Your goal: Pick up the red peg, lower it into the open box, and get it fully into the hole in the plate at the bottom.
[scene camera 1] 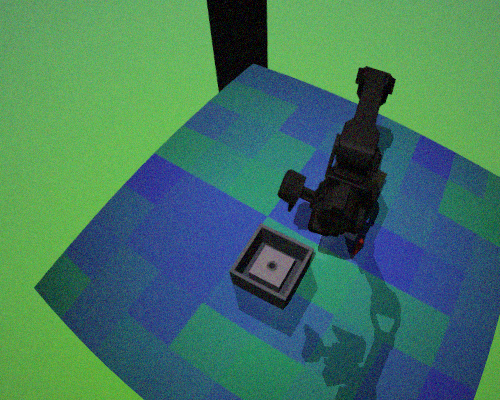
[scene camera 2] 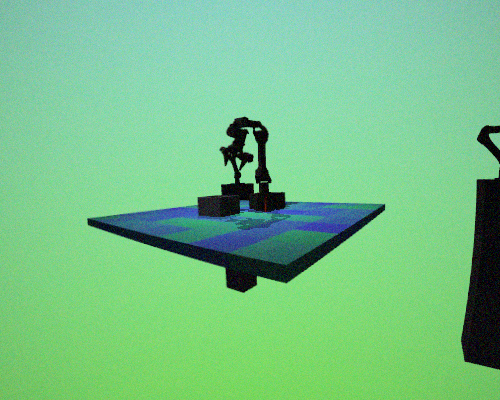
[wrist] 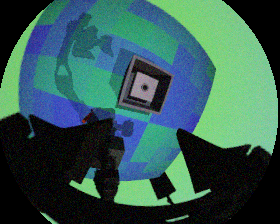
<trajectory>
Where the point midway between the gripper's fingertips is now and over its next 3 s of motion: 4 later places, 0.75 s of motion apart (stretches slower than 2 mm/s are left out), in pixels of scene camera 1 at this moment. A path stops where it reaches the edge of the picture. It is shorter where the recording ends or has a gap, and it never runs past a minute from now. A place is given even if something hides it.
My gripper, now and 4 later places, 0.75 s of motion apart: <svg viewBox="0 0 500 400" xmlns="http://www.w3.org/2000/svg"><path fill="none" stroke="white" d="M307 218L349 218L352 239L354 249L348 250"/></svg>
</trajectory>
